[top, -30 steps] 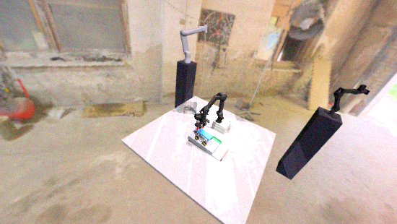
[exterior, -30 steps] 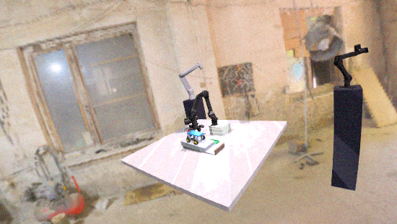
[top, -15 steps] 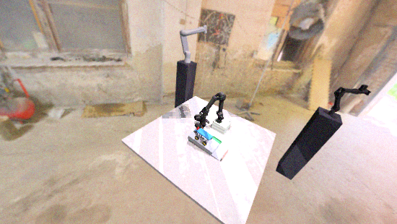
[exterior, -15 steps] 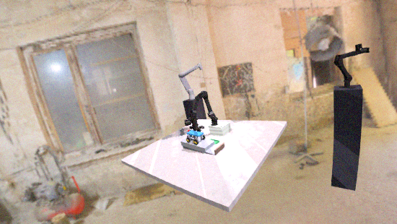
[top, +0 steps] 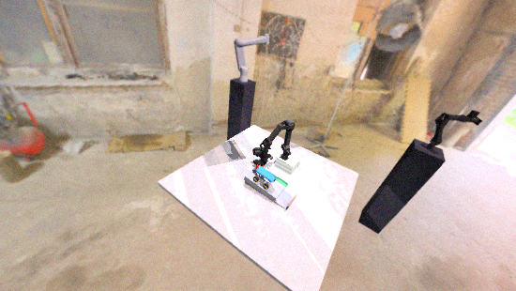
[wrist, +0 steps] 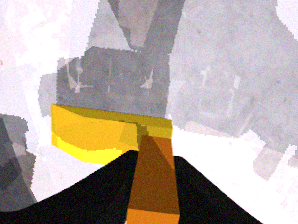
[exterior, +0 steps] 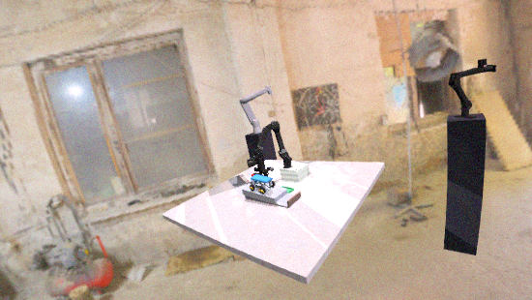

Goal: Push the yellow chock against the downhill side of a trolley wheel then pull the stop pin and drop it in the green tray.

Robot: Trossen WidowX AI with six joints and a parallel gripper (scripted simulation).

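Now: gripper tip 140 mm short of the stop pin, 20 mm to the right of it and 90 mm below it. The rest, counted from my gripper tip: trolley (150 mm ahead, 130 mm to the left, 70 mm above); then yellow chock (20 mm ahead, 10 mm below); then green tray (20 mm ahead, 220 mm to the left, 50 mm below).
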